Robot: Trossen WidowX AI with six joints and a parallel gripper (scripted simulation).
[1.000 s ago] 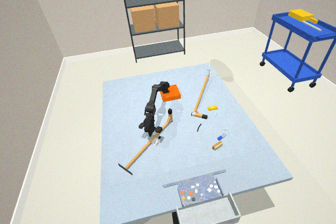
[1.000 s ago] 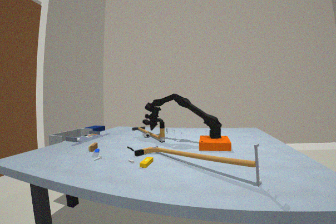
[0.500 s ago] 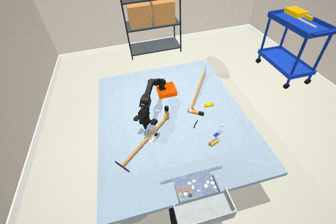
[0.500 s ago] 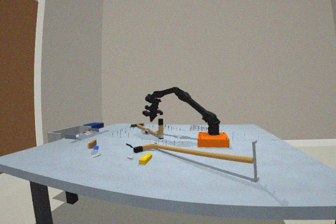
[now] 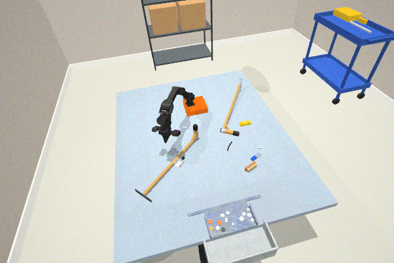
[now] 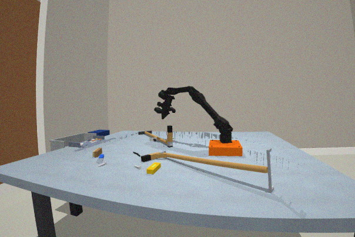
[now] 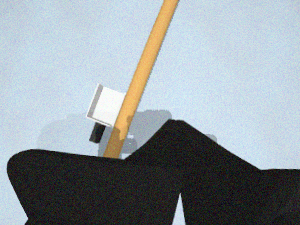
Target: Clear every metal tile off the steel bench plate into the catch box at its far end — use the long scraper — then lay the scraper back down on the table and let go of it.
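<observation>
Right now my gripper tip is 6 cm short of the scraper, 1 cm to the right of it and 11 cm above it. The rest, counted from my gripper tip: white-and-black piece 7 cm ahead, 7 cm to the left, 16 cm below; then wooden block 34 cm ahead, 47 cm to the left, 15 cm below; then black curved strip 10 cm ahead, 44 cm to the left, 16 cm below.
</observation>
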